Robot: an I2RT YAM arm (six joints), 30 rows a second.
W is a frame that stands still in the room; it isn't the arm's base.
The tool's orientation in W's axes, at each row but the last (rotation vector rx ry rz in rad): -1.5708, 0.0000, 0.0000; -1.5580, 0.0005, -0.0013; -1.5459, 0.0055, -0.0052; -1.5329, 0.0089, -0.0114; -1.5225, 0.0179, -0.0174; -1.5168, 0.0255, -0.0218; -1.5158, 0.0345, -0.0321
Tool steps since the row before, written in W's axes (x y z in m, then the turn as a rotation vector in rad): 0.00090, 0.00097, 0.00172, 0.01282, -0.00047, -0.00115; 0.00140, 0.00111, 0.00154, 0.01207, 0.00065, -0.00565; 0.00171, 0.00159, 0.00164, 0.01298, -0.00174, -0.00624; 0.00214, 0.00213, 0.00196, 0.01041, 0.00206, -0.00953; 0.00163, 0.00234, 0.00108, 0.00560, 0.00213, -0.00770; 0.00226, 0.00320, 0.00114, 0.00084, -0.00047, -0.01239; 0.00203, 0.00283, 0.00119, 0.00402, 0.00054, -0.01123
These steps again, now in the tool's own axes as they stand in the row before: 0.00090, -0.00172, 0.00097, 0.01282, 0.00115, -0.00047; 0.00140, -0.00152, 0.00113, 0.01207, 0.00566, 0.00059; 0.00170, -0.00160, 0.00164, 0.01299, 0.00619, -0.00181; 0.00211, -0.00187, 0.00223, 0.01037, 0.00962, 0.00183; 0.00158, -0.00097, 0.00243, 0.00556, 0.00779, 0.00188; 0.00216, -0.00097, 0.00332, 0.00089, 0.01235, -0.00111; 0.00190, -0.00103, 0.00297, 0.00402, 0.01124, 0.00010
